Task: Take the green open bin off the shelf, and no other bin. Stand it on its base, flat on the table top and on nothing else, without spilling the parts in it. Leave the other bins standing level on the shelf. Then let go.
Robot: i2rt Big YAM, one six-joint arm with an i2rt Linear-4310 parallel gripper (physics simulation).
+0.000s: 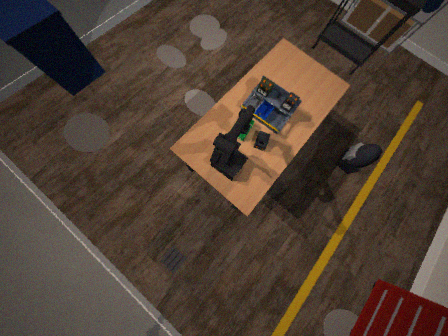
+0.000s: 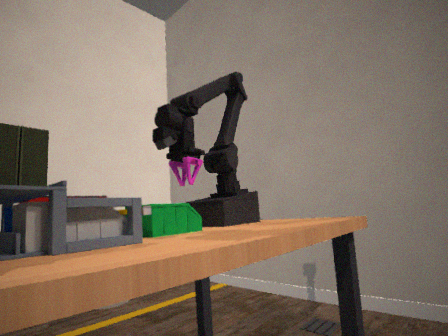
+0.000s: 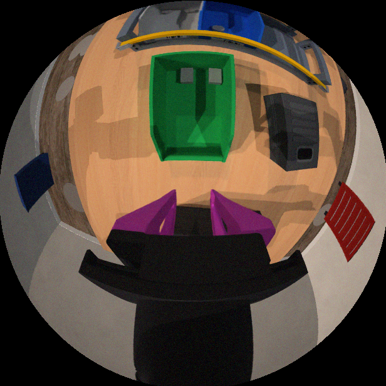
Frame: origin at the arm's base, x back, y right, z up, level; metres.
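Seen in the pictures: gripper, fingertip midpoint: [image 2: 186,185]; arm's base, link origin: [image 2: 229,195].
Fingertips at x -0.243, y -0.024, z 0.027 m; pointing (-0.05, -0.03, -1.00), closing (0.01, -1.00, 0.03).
Note:
Offsets run from my fingertips to a thing's top centre. "pt": to the spot under its first point. Level surfaces: height alone.
The green open bin @[dx -0.088, dy -0.005, dz -0.054 m] [image 1: 246,131] [image 2: 170,220] [image 3: 215,110] stands upright on its base, flat on the table top @[dz -0.131 m] [image 1: 310,70] [image 2: 300,231], in front of the shelf and apart from it. Two grey blocks [image 3: 186,75] [image 3: 215,75] lie inside, near its shelf-side end. My gripper [image 2: 186,184] [image 3: 193,194] hangs above the table, clear of the bin and on its robot-base side. Its magenta fingers are empty, with a narrow gap between the tips. A blue bin @[dx -0.329, dy +0.057, dz -0.048 m] [image 1: 263,111] [image 3: 232,20] and a grey bin [image 3: 170,17] sit in the shelf @[pt dx -0.392, dy -0.115, dz -0.079 m] [image 2: 59,220] [image 3: 200,33]; they look level.
A dark grey box @[dx -0.082, dy +0.178, dz -0.064 m] [image 1: 261,140] [image 3: 295,132] stands on the table beside the green bin, a gap apart. Dark boxes @[dx -0.437, dy -0.036, dz +0.069 m] [image 1: 264,86] @[dx -0.421, dy +0.194, dz +0.094 m] [image 1: 290,101] [image 2: 34,157] stand on top of the shelf. The arm's base [image 1: 229,162] [image 2: 227,210] stands behind the green bin.

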